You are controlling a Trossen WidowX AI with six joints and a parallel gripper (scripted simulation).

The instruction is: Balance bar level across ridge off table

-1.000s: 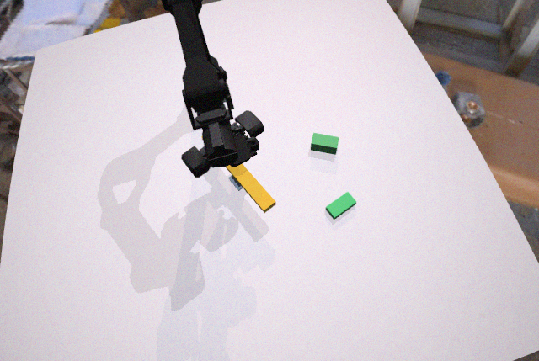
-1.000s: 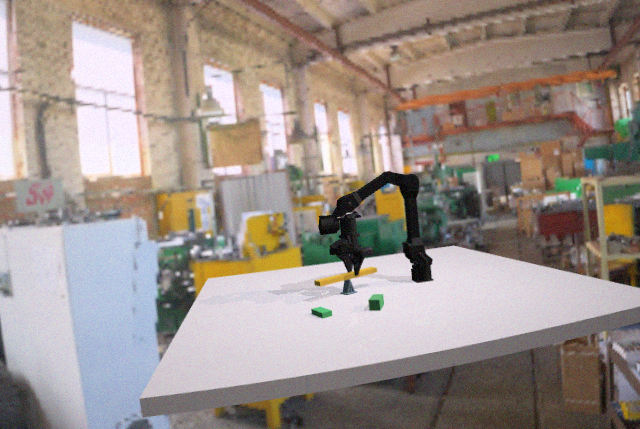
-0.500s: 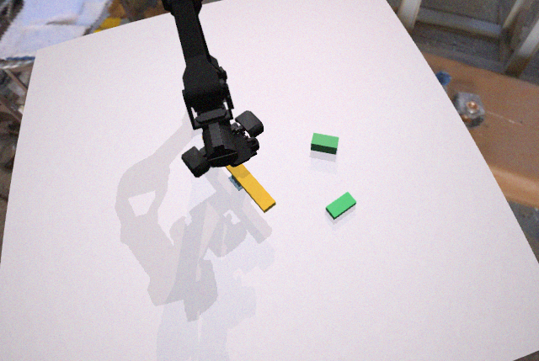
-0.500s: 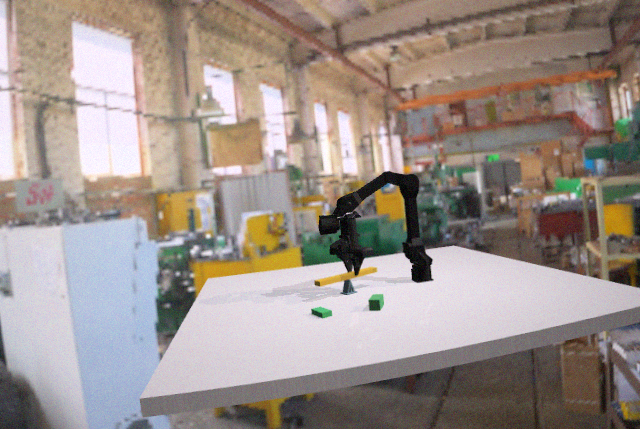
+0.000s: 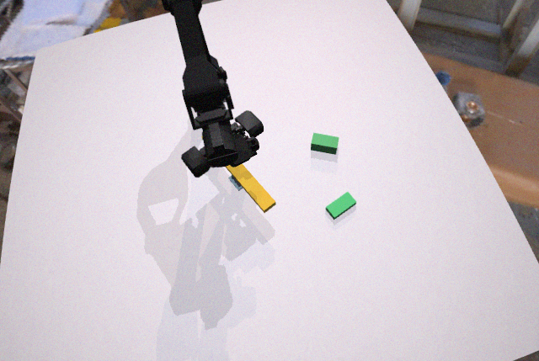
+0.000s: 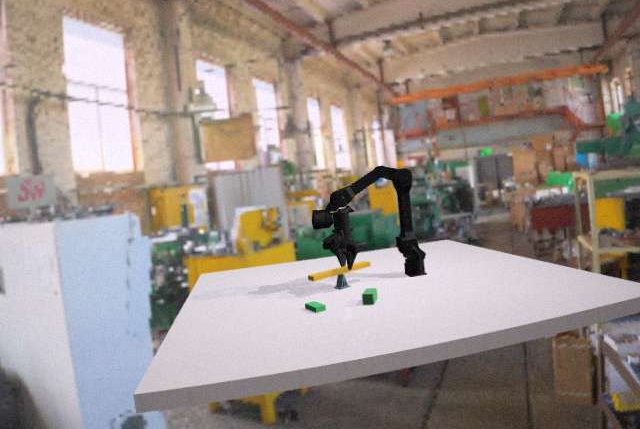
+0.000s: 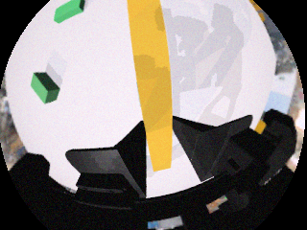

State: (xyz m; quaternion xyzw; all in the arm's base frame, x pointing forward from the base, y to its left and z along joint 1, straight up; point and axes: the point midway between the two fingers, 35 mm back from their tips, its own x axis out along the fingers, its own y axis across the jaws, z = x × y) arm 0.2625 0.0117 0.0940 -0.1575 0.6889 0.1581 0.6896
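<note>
My gripper tip is 3 cm short of the yellow bar and 1 cm to the right of it.
</note>
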